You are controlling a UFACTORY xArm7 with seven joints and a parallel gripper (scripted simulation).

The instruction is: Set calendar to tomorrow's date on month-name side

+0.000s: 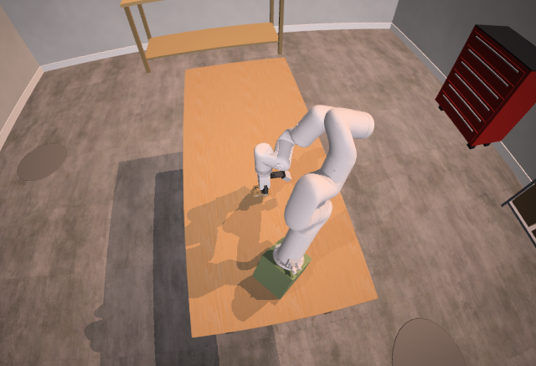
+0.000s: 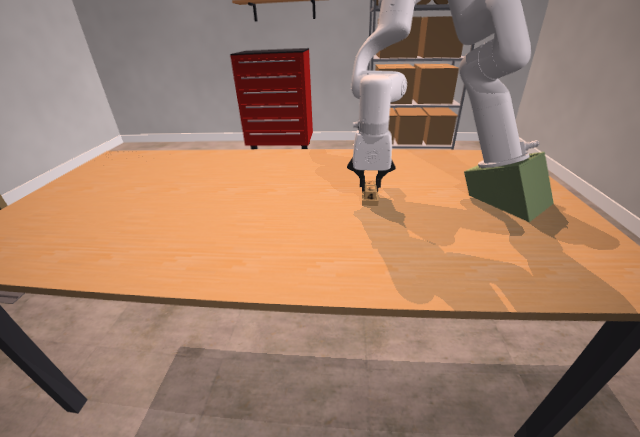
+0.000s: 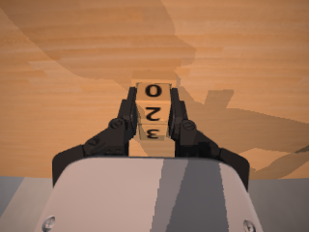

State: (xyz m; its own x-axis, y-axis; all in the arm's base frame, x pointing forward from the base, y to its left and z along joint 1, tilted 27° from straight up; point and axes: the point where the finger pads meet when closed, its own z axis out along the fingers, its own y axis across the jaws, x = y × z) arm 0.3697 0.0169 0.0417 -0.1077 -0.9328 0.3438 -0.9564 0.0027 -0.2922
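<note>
Now: the wooden tray 2 cm to the left of my hand and 3 cm below it. Also, from my hand: digit cube: 4 cm to the left, 1 cm below.
</note>
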